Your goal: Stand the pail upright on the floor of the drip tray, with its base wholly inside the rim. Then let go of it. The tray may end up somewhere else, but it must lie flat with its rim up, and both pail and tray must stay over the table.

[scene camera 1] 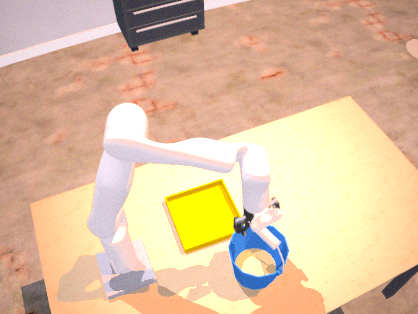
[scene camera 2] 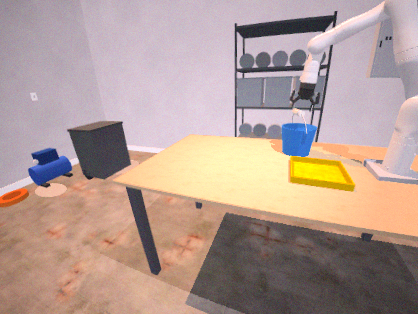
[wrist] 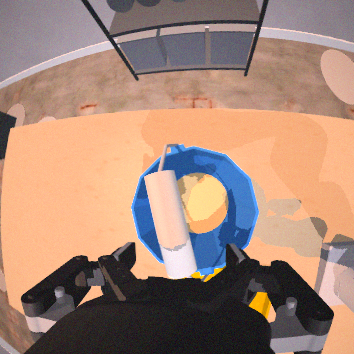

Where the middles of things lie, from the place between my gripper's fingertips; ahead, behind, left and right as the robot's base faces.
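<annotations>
The yellow drip tray (scene camera 1: 203, 215) is what I measure my hand from: my hand is 40 mm past the tray, 250 mm to the right of it and 240 mm above it.
</annotations>
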